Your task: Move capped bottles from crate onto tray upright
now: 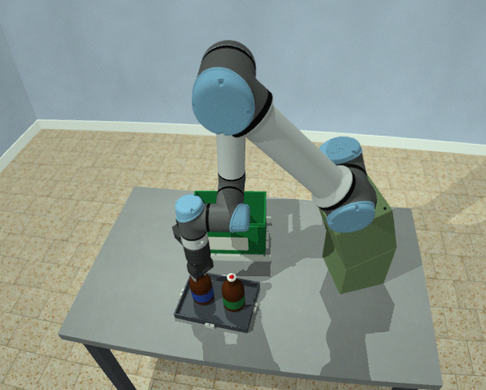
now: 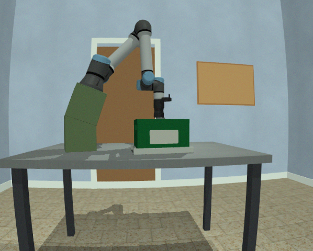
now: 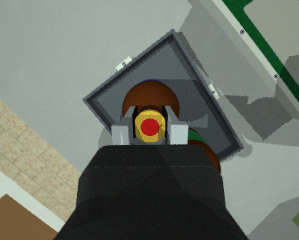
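The dark grey tray is 50 mm behind my hand, 10 mm to the left of it and 140 mm below it. From my hand the other things lie so: green crate (60 mm behind, 280 mm to the right, 60 mm below).
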